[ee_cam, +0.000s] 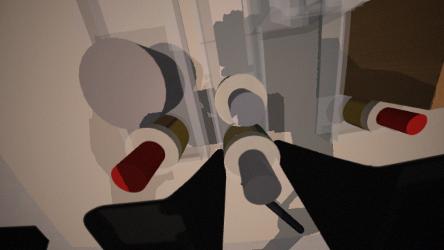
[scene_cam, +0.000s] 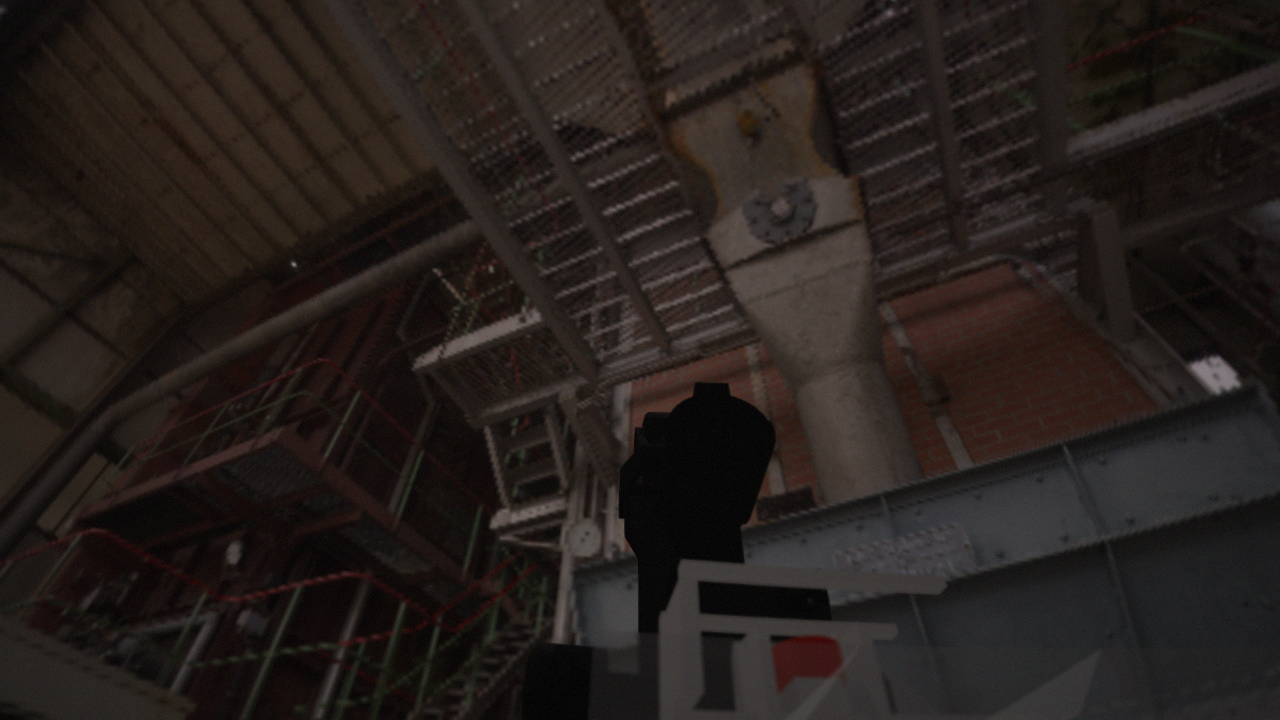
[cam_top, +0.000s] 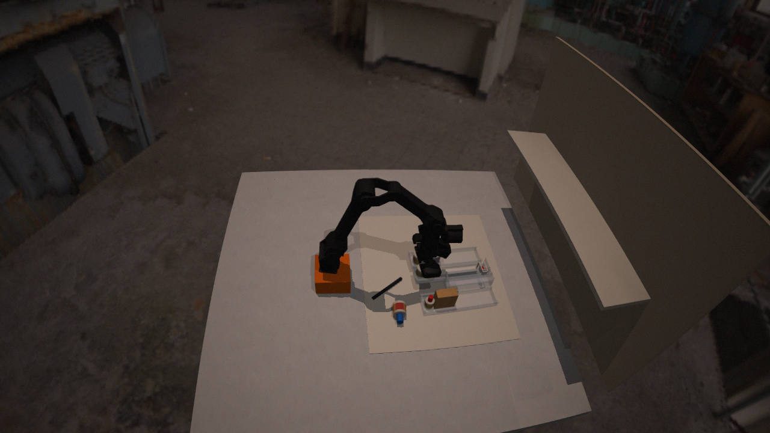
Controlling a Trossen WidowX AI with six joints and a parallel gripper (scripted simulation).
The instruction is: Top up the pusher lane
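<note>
Right now my gripper tip is 4 cm short of the grey cylinder, 9 cm to the right of it and 2 cm above it. Also, from my gripper tip: pusher plate (15 cm ahead, 1 cm to the left); then brown box (9 cm ahead, 11 cm to the right, 1 cm below); then black rod (12 cm behind, 7 cm to the right, 5 cm below).
</note>
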